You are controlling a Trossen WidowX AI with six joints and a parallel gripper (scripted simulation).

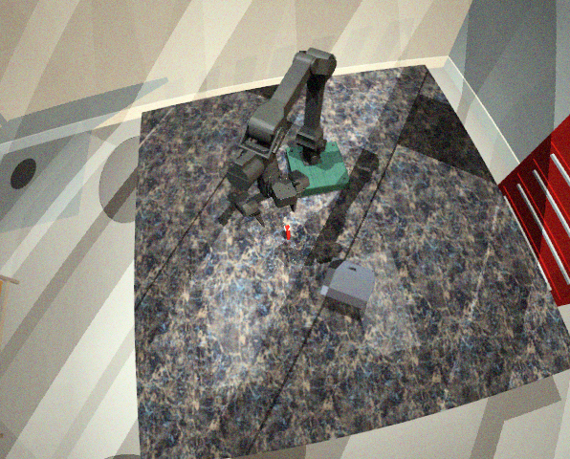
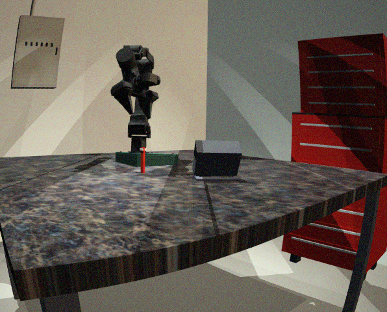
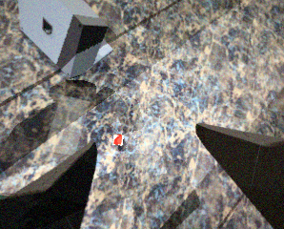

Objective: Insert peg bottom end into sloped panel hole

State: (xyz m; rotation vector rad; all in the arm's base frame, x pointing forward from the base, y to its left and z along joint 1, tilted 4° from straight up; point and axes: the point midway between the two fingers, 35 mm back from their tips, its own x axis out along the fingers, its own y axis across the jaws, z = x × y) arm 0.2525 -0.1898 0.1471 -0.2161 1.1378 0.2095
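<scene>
My gripper tip is 120 mm above the red peg, 20 mm to the right of it and 10 mm past it. Round my gripper tip: sloped panel: 180 mm ahead, 150 mm to the left, 130 mm below.
</scene>
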